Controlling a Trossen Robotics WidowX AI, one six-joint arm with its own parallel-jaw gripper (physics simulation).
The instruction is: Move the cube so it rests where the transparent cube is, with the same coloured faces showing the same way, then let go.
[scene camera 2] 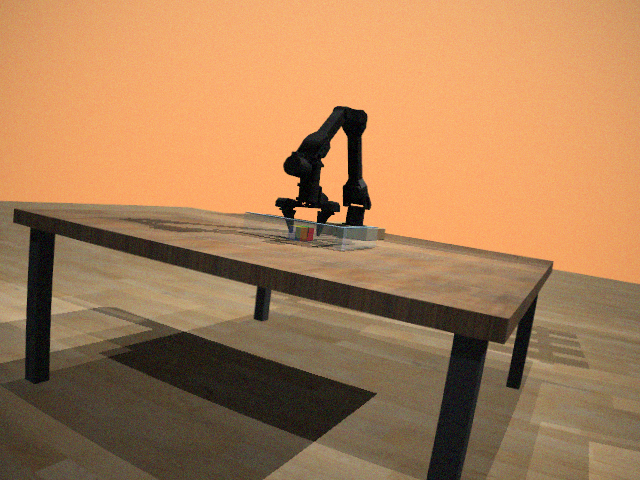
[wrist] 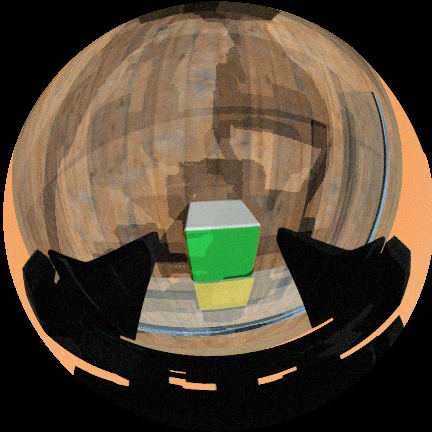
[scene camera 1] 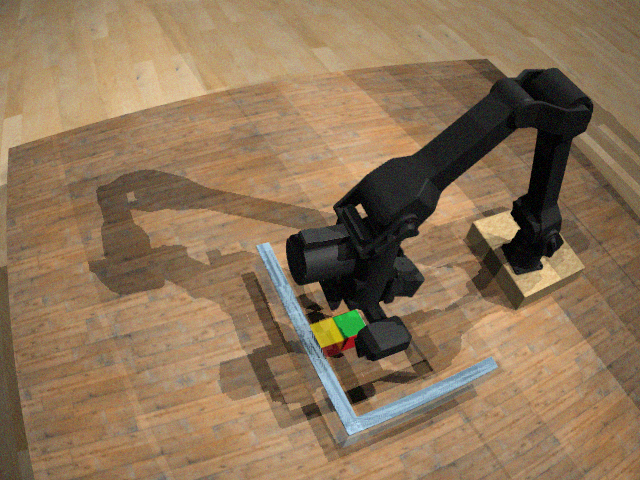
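Where they show: gripper, fingertip midpoint: (wrist: 218,236) (scene camera 1: 347,332); arm's base, origin of the base link: (scene camera 2: 354,225) (scene camera 1: 522,257).
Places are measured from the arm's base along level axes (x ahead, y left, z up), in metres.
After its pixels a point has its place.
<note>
The solid cube (scene camera 1: 348,322) @(x 0.337, y 0.052, z -0.002 m) (scene camera 2: 305,233) (wrist: 223,252) @(x 0.330, y 0.053, z -0.002 m) sits low at the table top, green face up, with a red side in scene view 1 and a white side in the wrist view. The transparent cube (scene camera 1: 326,332) @(x 0.371, y 0.061, z -0.002 m) (wrist: 225,294) @(x 0.371, y 0.063, z -0.002 m) has a yellow top and a red side. It is right beside the solid cube, toward the long clear wall. In scene view 2 the two cubes overlap and cannot be told apart well. My gripper (scene camera 2: 305,230) @(x 0.336, y 0.054, z -0.026 m) (wrist: 218,236) @(x 0.336, y 0.054, z -0.026 m) is open, its fingers wide on either side of the solid cube with visible gaps. Part of the fingers is hidden in scene view 1.
A clear wall with a pale blue top edge (scene camera 1: 294,308) @(x 0.410, y 0.026, z 0.018 m) (scene camera 2: 268,215) @(x 0.427, y -0.009, z 0.018 m) runs close behind the transparent cube. A shorter wall (scene camera 1: 429,393) @(x 0.268, y 0.195, z 0.018 m) meets it at a corner. The arm's base stands on a pale block (scene camera 1: 553,281) @(x -0.040, y 0.061, z 0.000 m) on the wooden table (scene camera 1: 170,387) @(x 0.603, y 0.092, z -0.042 m) (scene camera 2: 423,273) @(x 0.471, y 0.505, z -0.041 m).
</note>
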